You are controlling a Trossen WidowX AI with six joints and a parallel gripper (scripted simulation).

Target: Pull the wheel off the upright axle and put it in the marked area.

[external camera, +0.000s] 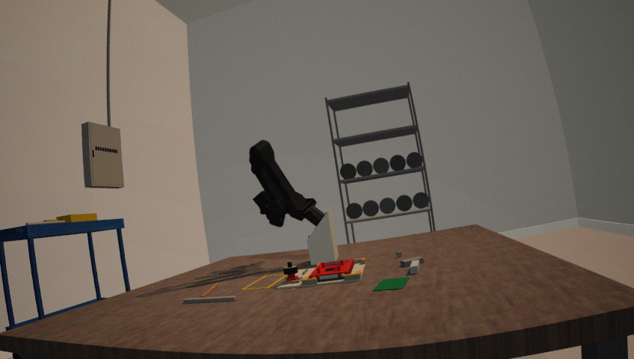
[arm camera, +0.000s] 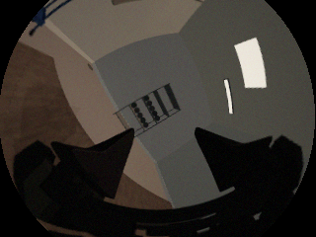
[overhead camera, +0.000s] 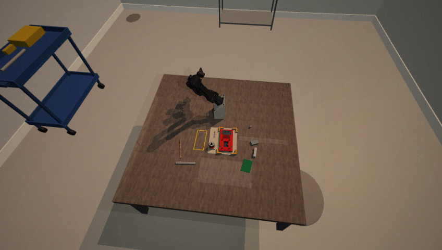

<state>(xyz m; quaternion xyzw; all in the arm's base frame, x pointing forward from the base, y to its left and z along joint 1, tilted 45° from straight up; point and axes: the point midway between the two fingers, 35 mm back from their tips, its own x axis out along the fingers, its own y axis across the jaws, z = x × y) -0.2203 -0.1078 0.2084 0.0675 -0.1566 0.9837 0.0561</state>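
My gripper tip is now 600 mm short of the wheel, 220 mm above it and 210 mm to the right of it. Round my gripper tip: upright axle (600 mm ahead, 220 mm below, 210 mm to the left); grey bar (770 mm ahead, 250 mm below, 30 mm to the left); green card (720 mm ahead, 500 mm to the left, 260 mm below).
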